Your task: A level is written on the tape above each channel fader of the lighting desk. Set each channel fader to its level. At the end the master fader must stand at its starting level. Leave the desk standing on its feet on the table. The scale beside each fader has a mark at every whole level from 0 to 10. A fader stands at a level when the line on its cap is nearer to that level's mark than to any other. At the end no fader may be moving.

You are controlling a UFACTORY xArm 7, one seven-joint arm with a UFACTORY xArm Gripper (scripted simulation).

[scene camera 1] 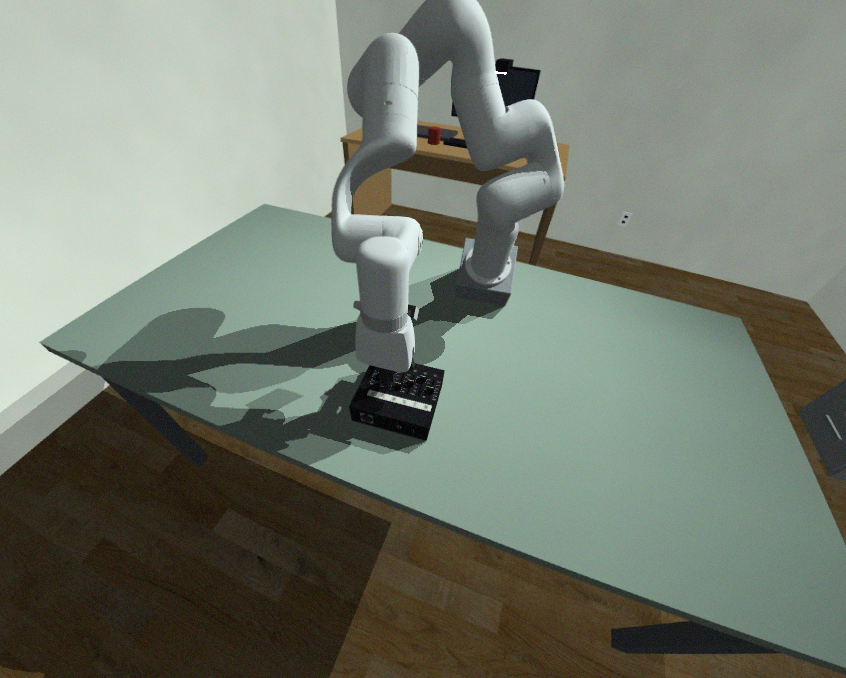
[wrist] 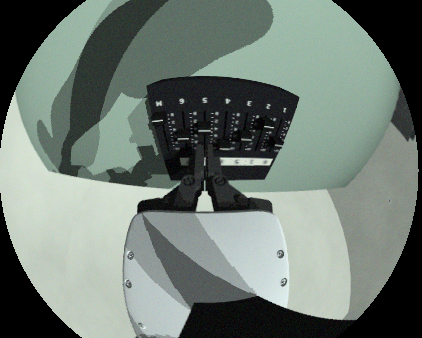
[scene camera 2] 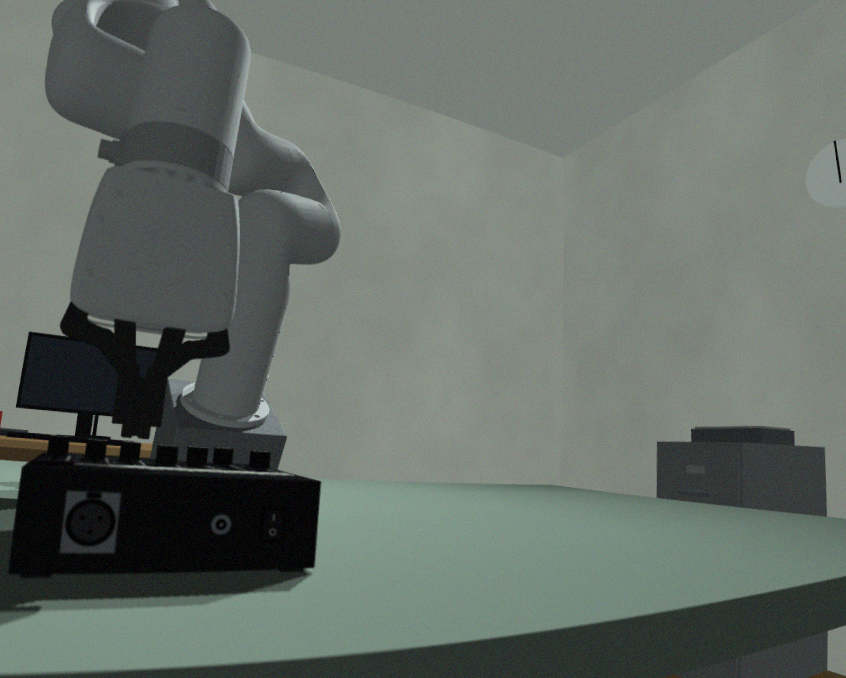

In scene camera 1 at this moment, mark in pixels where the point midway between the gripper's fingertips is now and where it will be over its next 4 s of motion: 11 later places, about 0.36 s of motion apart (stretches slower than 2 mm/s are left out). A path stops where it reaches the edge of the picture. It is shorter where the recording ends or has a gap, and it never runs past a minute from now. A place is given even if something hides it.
My gripper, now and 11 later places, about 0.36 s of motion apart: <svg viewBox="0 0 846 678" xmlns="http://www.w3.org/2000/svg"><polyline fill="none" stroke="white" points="387,381 387,381 387,383 387,384 388,383 389,380 389,379 390,379 389,380 389,380 388,375 388,369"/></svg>
